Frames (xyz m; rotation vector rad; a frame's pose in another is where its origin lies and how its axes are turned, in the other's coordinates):
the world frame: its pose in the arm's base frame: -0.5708 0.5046 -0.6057 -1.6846 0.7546 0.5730
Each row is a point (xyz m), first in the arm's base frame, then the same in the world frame.
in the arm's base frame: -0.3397 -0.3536 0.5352
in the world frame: -0.5024 -0.7949 -1.0988
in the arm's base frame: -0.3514 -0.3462 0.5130
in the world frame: -0.4957 -0.7728 -1.0865
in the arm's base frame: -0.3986 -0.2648 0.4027
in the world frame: -0.4637 -0.6773 -0.9822
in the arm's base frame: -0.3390 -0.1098 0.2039
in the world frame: -0.3097 -0.6133 -0.7839
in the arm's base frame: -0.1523 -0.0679 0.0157
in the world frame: -0.0569 -0.6334 -0.6961
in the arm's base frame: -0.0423 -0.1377 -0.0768
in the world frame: 0.0962 -0.6434 -0.7405
